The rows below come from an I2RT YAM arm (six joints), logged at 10 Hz.
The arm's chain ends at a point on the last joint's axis. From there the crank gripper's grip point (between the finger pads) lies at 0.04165 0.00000 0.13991 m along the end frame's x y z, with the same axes.
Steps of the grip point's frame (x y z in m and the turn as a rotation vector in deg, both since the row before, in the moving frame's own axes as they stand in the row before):
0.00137 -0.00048 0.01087 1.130 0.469 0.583
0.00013 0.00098 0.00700 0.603 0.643 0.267
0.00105 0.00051 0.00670 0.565 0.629 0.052
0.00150 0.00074 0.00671 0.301 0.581 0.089
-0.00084 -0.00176 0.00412 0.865 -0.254 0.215
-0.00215 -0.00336 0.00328 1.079 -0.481 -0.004
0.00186 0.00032 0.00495 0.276 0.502 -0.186
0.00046 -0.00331 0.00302 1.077 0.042 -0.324
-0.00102 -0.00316 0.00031 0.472 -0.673 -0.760
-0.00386 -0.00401 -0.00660 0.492 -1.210 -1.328
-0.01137 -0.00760 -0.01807 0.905 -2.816 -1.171
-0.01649 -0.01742 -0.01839 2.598 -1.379 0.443
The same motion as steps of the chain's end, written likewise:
0.00021 0.00185 0.01124 1.130 0.469 0.583
-0.00144 0.00225 0.00748 0.603 0.643 0.267
-0.00048 0.00185 0.00717 0.565 0.629 0.052
0.00008 0.00141 0.00714 0.301 0.581 0.089
-0.00022 0.00020 0.00395 0.865 -0.254 0.215
-0.00097 -0.00072 0.00296 1.079 -0.481 -0.004
0.00064 0.00113 0.00532 0.276 0.502 -0.186
0.00037 -0.00044 0.00308 1.077 0.042 -0.324
0.00064 -0.00146 -0.00016 0.472 -0.673 -0.760
-0.00087 -0.00187 -0.00744 0.492 -1.210 -1.328
-0.00442 -0.00459 -0.01992 0.905 -2.816 -1.171
-0.01314 -0.01136 -0.01921 2.598 -1.379 0.443

